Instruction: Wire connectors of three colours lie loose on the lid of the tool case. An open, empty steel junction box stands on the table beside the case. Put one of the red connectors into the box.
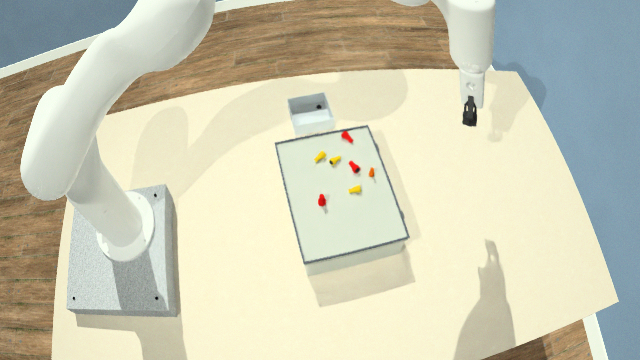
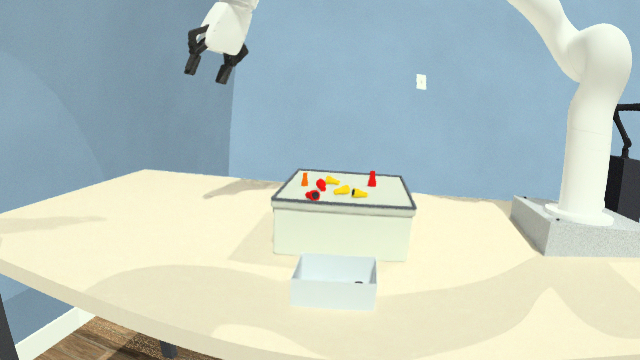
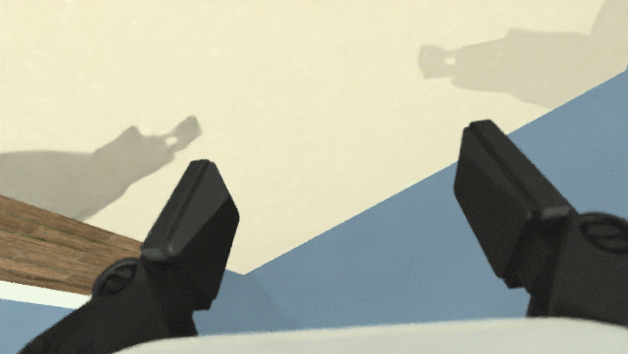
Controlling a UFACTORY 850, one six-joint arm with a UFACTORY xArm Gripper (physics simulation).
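The pale tool case (image 1: 350, 227) (image 2: 340, 232) bears the loose connectors on its lid. One red connector (image 1: 347, 136) (image 2: 313, 195) lies near the lid edge by the junction box. A second red connector (image 1: 354, 167) (image 2: 321, 185) lies near the orange one (image 1: 371, 172) (image 2: 304, 179), which stands upright. A third red connector (image 1: 322, 200) (image 2: 372, 180) stands upright, apart from the others. The steel junction box (image 1: 315, 125) (image 2: 333, 296) is open and empty. My gripper (image 1: 469, 123) (image 2: 206, 78) (image 3: 337, 173) is open and empty, high above the table, off to the side of the case.
Yellow connectors (image 1: 320, 157) (image 1: 335, 160) (image 1: 355, 189) lie among the red ones. The junction box stands close to one short side of the case. The arm's grey base block (image 1: 162, 250) (image 2: 590, 240) is across the case from my gripper. The raised case stands taller than the box.
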